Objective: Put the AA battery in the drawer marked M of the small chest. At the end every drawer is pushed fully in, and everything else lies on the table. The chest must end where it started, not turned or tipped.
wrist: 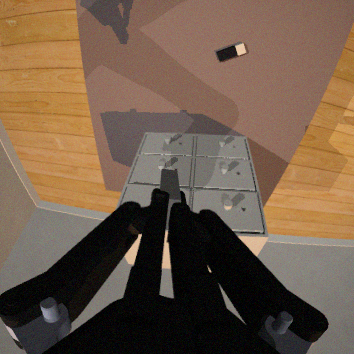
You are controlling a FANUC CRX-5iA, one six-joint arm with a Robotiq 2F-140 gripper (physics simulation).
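Frame: origin at the arm's base, x ahead, y right, z down, level; centimetres.
Where they show: gripper, fingertip midpoint: (167, 181).
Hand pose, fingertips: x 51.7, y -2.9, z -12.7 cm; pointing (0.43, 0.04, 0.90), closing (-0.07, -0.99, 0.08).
Each offset is from my fingertips to the top centre of the thing. "spot": to the spot under its first point. Level surfaces: height alone.
The small grey chest {spot: dx +17.4, dy -20.3, dz +5.7 cm} (255, 243) shows at lower centre, its drawer fronts in two columns with small pale knobs. The drawers that show look flush. The letters cannot be read, so I cannot tell which drawer is M. My gripper (167, 181) is shut and empty, its fingertips seen over the lower left drawer fronts, hiding part of them. A small block, black with a white end {dx -7.0, dy -8.2, dz +37.8 cm} (231, 52), lies on the brown table top {dz +39.1 cm} (285, 100) at the upper right; I cannot tell whether it is the AA battery. No clearly recognisable battery shows.
Wood-plank floor (40, 100) shows beyond both sides of the table top. Grey walls (310, 280) meet the floor at the bottom and left. A dark shadow lies on the table top beside the chest, and another shows at the upper left.
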